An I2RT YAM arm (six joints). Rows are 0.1 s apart.
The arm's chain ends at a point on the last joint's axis. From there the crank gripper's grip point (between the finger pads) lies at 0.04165 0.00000 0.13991 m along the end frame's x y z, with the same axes.
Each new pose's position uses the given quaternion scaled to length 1; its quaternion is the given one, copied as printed.
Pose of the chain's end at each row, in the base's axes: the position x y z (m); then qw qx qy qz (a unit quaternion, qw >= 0):
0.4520, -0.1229, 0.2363, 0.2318, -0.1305, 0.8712, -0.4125
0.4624, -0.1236, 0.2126, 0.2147, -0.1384, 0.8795, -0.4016
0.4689, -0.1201, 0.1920, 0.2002, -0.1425, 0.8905, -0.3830
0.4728, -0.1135, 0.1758, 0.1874, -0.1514, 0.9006, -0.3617
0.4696, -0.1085, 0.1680, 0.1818, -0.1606, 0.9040, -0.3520
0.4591, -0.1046, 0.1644, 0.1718, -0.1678, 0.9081, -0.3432
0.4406, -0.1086, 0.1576, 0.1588, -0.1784, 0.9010, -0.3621
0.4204, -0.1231, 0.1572, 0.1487, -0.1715, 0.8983, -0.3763
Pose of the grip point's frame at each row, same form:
0.4878, -0.2324, 0.1467, 0.2318, -0.1305, 0.8712, -0.4125
0.4946, -0.2314, 0.1196, 0.2147, -0.1384, 0.8795, -0.4016
0.4974, -0.2245, 0.0940, 0.2002, -0.1425, 0.8905, -0.3830
0.4985, -0.2137, 0.0728, 0.1874, -0.1514, 0.9006, -0.3617
0.4947, -0.2068, 0.0630, 0.1818, -0.1606, 0.9040, -0.3520
0.4820, -0.2013, 0.0575, 0.1718, -0.1678, 0.9081, -0.3432
0.4618, -0.2101, 0.0549, 0.1588, -0.1784, 0.9010, -0.3621
0.4385, -0.2280, 0.0573, 0.1487, -0.1715, 0.8983, -0.3763

